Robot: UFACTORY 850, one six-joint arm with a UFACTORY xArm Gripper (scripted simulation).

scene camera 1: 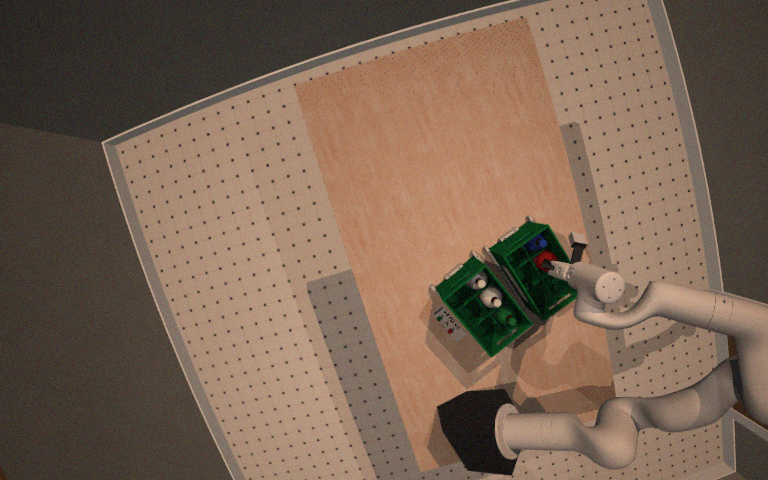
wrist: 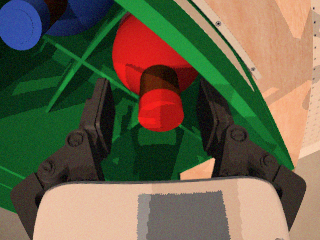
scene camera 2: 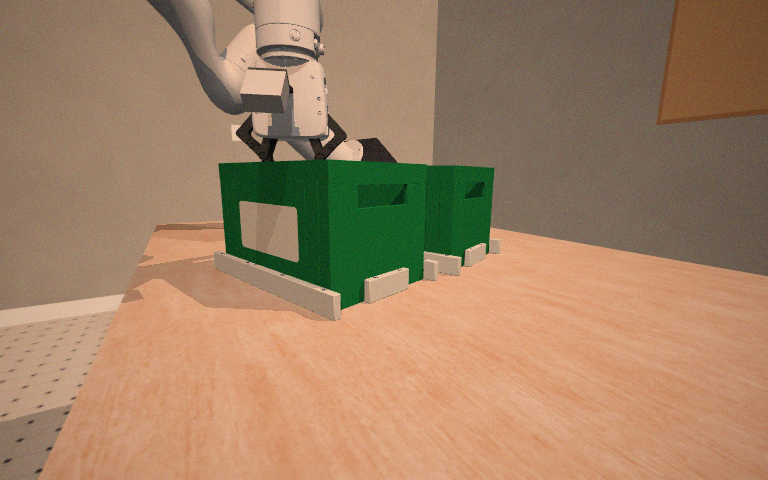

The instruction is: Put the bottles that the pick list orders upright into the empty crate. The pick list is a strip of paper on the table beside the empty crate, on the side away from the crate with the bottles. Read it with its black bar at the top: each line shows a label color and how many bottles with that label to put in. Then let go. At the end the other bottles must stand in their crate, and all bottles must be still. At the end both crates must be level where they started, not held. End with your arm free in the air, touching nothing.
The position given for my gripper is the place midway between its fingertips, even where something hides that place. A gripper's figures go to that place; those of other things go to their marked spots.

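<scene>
A red bottle [wrist: 145,64] is 14 cm from the lens, and my gripper [wrist: 155,92] is 14 cm from the lens too.
</scene>
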